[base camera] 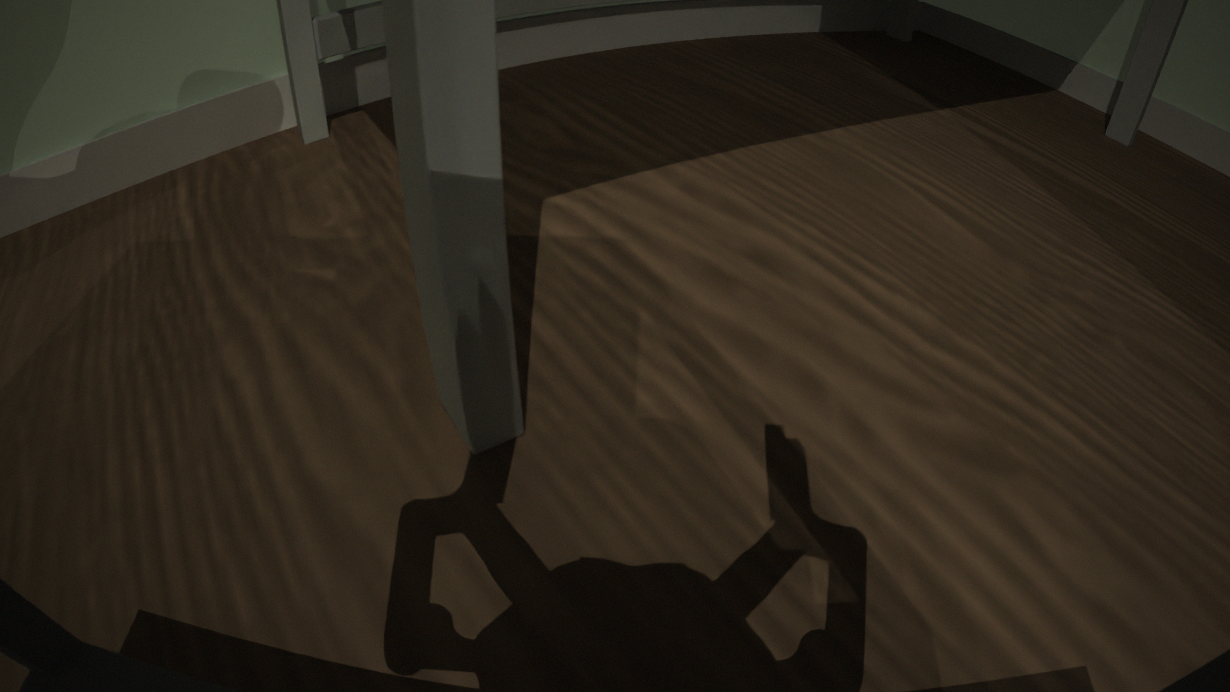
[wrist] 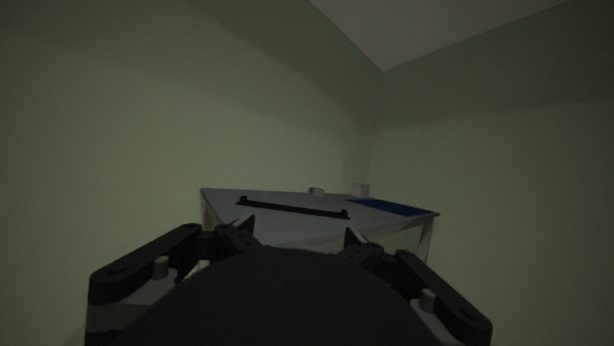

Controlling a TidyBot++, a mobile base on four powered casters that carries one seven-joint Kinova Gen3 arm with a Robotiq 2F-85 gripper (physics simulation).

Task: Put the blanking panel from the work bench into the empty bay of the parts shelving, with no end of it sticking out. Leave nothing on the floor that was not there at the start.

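Places are measured from the arm's base along level axes (x ahead, y left, z up), in metres.
Pixels of known places: gripper, fingertip midpoint: (wrist: 299,231).
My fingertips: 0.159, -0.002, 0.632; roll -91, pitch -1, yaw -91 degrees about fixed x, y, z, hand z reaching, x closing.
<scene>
Behind a point stands the place of what it marks, as x, y, z.
The blanking panel (wrist: 292,208) {0.722, 0.018, 0.523}, a long thin black strip with a small raised block near each end, lies flat on the grey work bench (wrist: 285,231) {0.460, 0.023, 0.518} in the wrist view. My gripper (wrist: 299,231) {0.159, -0.002, 0.632} is open, with its two fingertips wide apart and no thing between them. It is on the near side of the bench, and the panel shows beyond the fingertips. In the base camera view one bench leg (base camera: 464,232) {0.385, 0.081, -0.229} stands close in front, and the gripper's shadow falls on the floor. The parts shelving does not show in either view.
A blue mat (wrist: 392,207) {1.184, -0.700, 0.520} lies on the bench's right part. A small grey block (wrist: 316,191) {1.278, -0.136, 0.551} and a larger pale block (wrist: 360,190) {1.562, -0.586, 0.587} stand at its back edge. Farther bench legs (base camera: 302,73) {0.901, 0.463, -0.286} (base camera: 1146,73) {1.236, -1.040, -0.233} stand near the green walls. The floor (base camera: 774,284) {0.586, -0.129, -0.396} is brown wood.
</scene>
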